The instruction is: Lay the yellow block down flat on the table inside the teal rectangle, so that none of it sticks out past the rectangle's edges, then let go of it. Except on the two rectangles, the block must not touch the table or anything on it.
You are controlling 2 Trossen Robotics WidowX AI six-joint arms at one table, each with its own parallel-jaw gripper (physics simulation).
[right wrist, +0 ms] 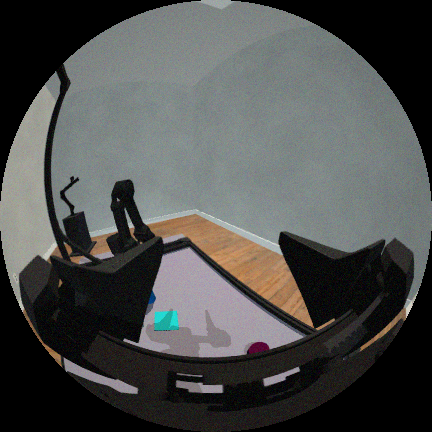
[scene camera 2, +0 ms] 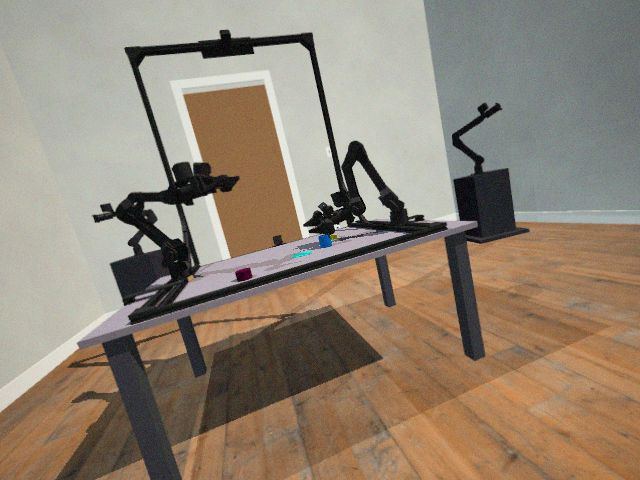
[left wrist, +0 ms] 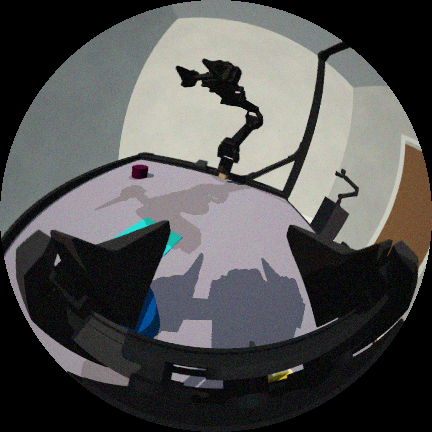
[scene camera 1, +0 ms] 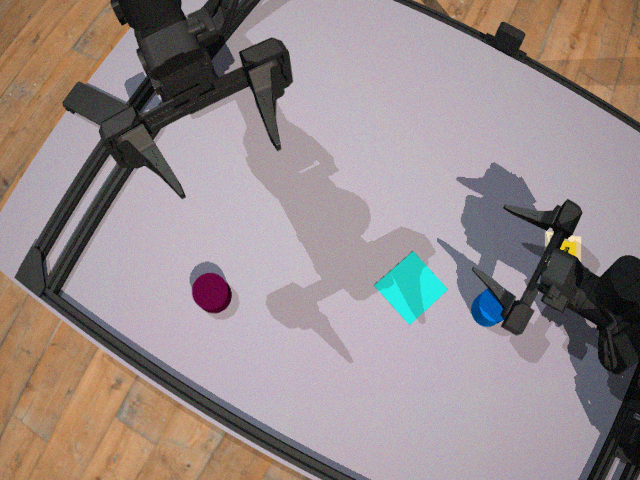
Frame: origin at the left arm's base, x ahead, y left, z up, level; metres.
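Where they show: left gripper, fingertip midpoint: [scene camera 2: 305, 228] [left wrist: 230, 228] [scene camera 1: 488, 237]; right gripper, fingertip midpoint: [right wrist: 222, 240] [scene camera 2: 231, 177] [left wrist: 187, 62] [scene camera 1: 230, 172]; left arm's base at its link origin: [scene camera 2: 400, 224] [scene camera 1: 636, 442]; right arm's base at its link origin: [scene camera 2: 181, 278] [left wrist: 222, 171].
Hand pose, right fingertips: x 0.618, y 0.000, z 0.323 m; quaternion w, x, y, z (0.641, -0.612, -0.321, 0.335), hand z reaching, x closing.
Observation:
Each offset is from my right fingertips to the top centre of the thing. "pt": to the spot under its first point.
The yellow block {0.381 m back, 0.215 m right, 0.323 m down} [scene camera 1: 572, 246] [scene camera 2: 333, 237] [left wrist: 280, 376] lies on a pale cream rectangle {pt 0.350 m back, 0.230 m right, 0.341 m down} [scene camera 1: 549, 237] at the right in scene camera 1, partly hidden by the left arm. The teal rectangle {pt 0.214 m back, 0.074 m right, 0.341 m down} [scene camera 1: 431, 289] [scene camera 2: 301, 254] [left wrist: 145, 225] [right wrist: 166, 320] bears no block; shadows cross it. My left gripper [scene camera 1: 490, 238] [scene camera 2: 308, 227] [left wrist: 230, 228] is open and empty above the table, its fingers pointing away from the yellow block. My right gripper [scene camera 1: 231, 173] [scene camera 2: 235, 182] [right wrist: 222, 240] is open and empty, high above the table at the left in scene camera 1.
A blue cylinder {0.301 m back, 0.085 m right, 0.294 m down} [scene camera 1: 485, 311] [scene camera 2: 324, 240] [left wrist: 151, 315] [right wrist: 152, 298] stands between the teal rectangle and the left arm, partly under one left finger in scene camera 1. A maroon cylinder {0.050 m ahead, 0.072 m left, 0.312 m down} [scene camera 1: 210, 292] [scene camera 2: 243, 274] [left wrist: 139, 172] [right wrist: 258, 348] stands farther left there. Dark rails edge the table.

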